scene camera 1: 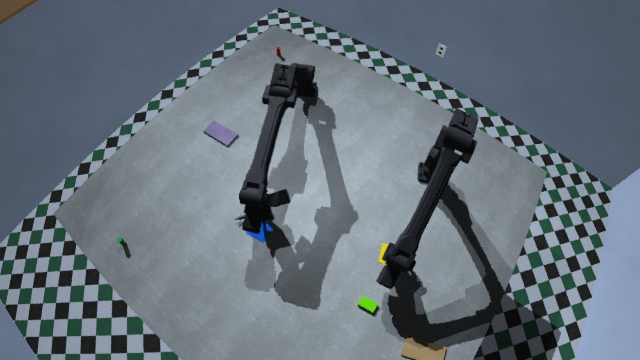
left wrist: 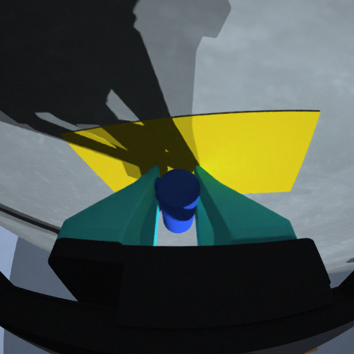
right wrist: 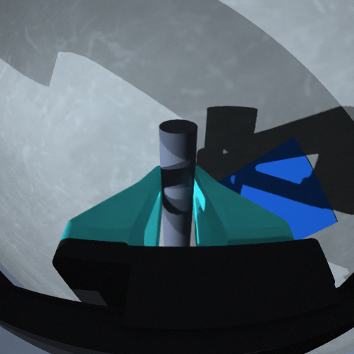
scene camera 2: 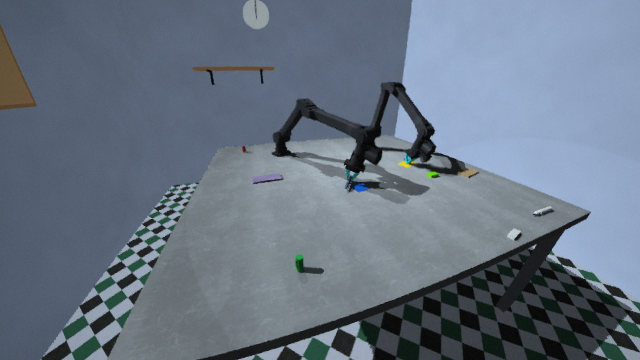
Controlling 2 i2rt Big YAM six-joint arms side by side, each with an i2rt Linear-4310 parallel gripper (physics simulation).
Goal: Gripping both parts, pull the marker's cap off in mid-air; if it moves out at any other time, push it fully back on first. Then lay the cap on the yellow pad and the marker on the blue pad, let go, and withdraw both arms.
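Places are measured from the left arm's base along level axes (x ahead, y left, z up), in millimetres.
Pixels of known places: left gripper, fingertip midpoint: (scene camera 2: 407, 162); right gripper, fingertip midpoint: (scene camera 2: 348, 181); left arm's base, link origin: (scene camera 1: 431, 174); right arm's base, link origin: (scene camera 1: 303, 89) (scene camera 2: 281, 153).
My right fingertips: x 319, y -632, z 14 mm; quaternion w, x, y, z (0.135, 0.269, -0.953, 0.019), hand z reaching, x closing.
For each thing: its middle in the pictures, then the offset to it from my right fingertips.
- yellow pad, body centre: (scene camera 1: 396, 256) (scene camera 2: 407, 163) 13 mm down, 65 mm ahead, 521 mm left
- grey marker, body centre: (scene camera 1: 252, 214) 7 mm up, 20 mm ahead, 29 mm right
- blue pad, body centre: (scene camera 1: 259, 229) (scene camera 2: 359, 187) 13 mm down, 65 mm ahead, 10 mm left
- lime block, body centre: (scene camera 1: 367, 304) (scene camera 2: 432, 174) 6 mm down, 260 mm ahead, 442 mm left
- tan board, body centre: (scene camera 1: 424, 351) (scene camera 2: 467, 172) 10 mm down, 394 mm ahead, 665 mm left
- purple block, body centre: (scene camera 1: 220, 133) (scene camera 2: 267, 178) 10 mm down, 326 mm back, 290 mm right
- green cylinder, body centre: (scene camera 2: 299, 263) (scene camera 1: 121, 242) 10 mm up, 265 mm ahead, 504 mm right
My left gripper (left wrist: 176, 174) (scene camera 2: 407, 161) is shut on the blue cap (left wrist: 178, 200), low over the yellow pad (left wrist: 250, 150) (scene camera 2: 403, 165) (scene camera 1: 383, 254). In the left wrist view the cap stands out between the fingertips; whether it touches the pad I cannot tell. My right gripper (right wrist: 177, 174) (scene camera 2: 348, 182) is shut on the grey marker (right wrist: 178, 145) (scene camera 1: 239, 218), which has no cap on it. The marker is beside the blue pad (right wrist: 310, 215) (scene camera 1: 260, 234) (scene camera 2: 361, 188) in the right wrist view and appears slightly above the table. In scene camera 1 the arms partly cover both pads.
A lime block (scene camera 1: 368, 304) (scene camera 2: 432, 175) and a tan board (scene camera 1: 424, 350) (scene camera 2: 469, 173) lie near the left arm. A purple block (scene camera 1: 221, 133) (scene camera 2: 267, 178), a green cylinder (scene camera 1: 121, 242) (scene camera 2: 299, 263) and a red one (scene camera 1: 278, 51) (scene camera 2: 244, 149) are farther off.
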